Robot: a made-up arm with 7 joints. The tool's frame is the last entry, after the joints.
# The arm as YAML. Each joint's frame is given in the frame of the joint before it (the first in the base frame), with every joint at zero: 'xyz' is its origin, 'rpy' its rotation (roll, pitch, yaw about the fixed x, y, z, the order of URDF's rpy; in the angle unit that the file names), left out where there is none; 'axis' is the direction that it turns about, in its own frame. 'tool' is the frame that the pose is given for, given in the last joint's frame.
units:
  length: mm
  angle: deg
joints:
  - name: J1
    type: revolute
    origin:
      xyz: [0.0, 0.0, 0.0]
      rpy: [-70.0, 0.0, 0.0]
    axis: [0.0, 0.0, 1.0]
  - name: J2
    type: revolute
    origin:
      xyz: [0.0, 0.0, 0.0]
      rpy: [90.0, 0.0, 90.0]
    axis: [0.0, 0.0, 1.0]
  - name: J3
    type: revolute
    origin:
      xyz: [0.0, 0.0, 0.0]
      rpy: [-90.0, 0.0, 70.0]
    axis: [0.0, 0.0, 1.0]
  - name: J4
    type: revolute
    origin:
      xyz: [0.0, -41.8, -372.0]
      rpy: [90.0, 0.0, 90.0]
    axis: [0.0, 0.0, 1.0]
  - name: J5
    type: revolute
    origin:
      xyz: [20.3, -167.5, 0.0]
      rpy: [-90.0, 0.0, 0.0]
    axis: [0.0, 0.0, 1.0]
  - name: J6
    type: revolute
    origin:
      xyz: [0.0, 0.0, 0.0]
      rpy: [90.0, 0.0, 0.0]
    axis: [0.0, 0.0, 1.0]
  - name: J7
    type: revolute
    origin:
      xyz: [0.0, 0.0, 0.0]
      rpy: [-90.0, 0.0, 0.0]
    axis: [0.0, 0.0, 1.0]
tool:
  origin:
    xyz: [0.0, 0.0, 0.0]
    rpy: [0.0, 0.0, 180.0]
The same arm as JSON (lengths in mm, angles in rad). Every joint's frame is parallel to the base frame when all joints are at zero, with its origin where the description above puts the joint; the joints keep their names.
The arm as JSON. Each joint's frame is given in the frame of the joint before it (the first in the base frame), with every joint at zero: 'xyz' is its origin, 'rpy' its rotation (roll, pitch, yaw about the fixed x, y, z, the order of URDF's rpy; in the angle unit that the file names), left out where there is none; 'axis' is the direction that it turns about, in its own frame. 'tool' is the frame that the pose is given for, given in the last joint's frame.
{"units": {"length": "mm", "angle": "rad"}, "joints": [{"name": "J1", "type": "revolute", "origin": {"xyz": [0.0, 0.0, 0.0]}, "axis": [0.0, 0.9397, 0.342]}, {"name": "J2", "type": "revolute", "origin": {"xyz": [0.0, 0.0, 0.0]}, "axis": [1.0, 0.0, 0.0]}, {"name": "J3", "type": "revolute", "origin": {"xyz": [0.0, 0.0, 0.0]}, "axis": [0.0, 0.0, 1.0]}, {"name": "J4", "type": "revolute", "origin": {"xyz": [41.8, 0.0, -372.0]}, "axis": [0.0, 1.0, 0.0]}, {"name": "J5", "type": "revolute", "origin": {"xyz": [-20.3, 0.0, -167.5]}, "axis": [0.0, 0.0, 1.0]}, {"name": "J6", "type": "revolute", "origin": {"xyz": [0.0, 0.0, 0.0]}, "axis": [0.0, 1.0, 0.0]}, {"name": "J7", "type": "revolute", "origin": {"xyz": [0.0, 0.0, 0.0]}, "axis": [0.0, 0.0, 1.0]}], "tool": {"origin": {"xyz": [0.0, 0.0, 0.0]}}}
